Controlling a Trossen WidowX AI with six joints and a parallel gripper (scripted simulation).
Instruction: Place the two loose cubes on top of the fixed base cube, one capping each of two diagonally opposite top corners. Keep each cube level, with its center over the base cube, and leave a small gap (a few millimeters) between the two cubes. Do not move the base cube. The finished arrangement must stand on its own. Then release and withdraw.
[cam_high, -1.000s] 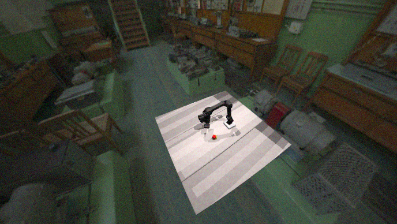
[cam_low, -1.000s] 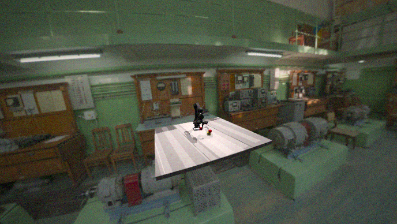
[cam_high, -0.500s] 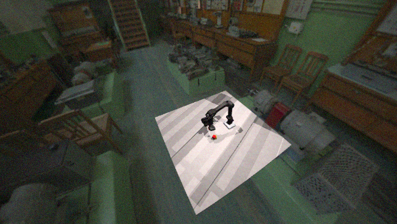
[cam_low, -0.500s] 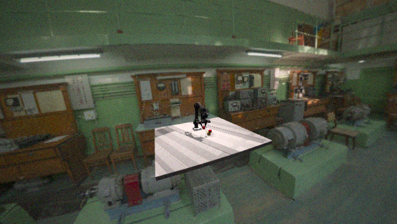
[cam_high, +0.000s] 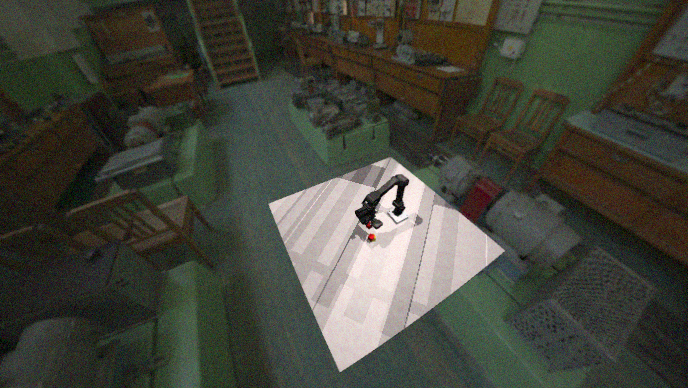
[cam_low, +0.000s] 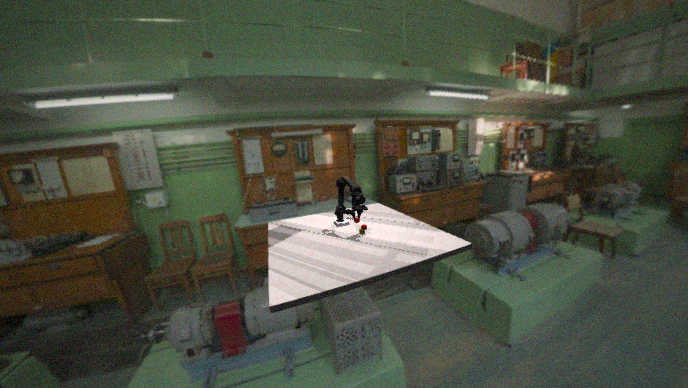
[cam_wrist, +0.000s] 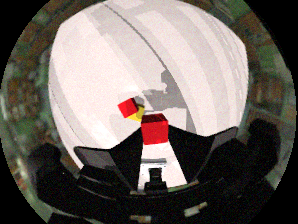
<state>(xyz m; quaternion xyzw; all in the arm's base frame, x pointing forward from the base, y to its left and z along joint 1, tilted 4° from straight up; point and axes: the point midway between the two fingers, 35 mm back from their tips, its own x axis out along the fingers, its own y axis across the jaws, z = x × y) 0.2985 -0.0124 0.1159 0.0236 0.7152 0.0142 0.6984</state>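
Now: gripper tip 70 mm above the red cube, 50 mm to the right of it and 20 mm short of it. From my gripper tip the other things lie so: yellow cube 100 mm below, 40 mm to the left.
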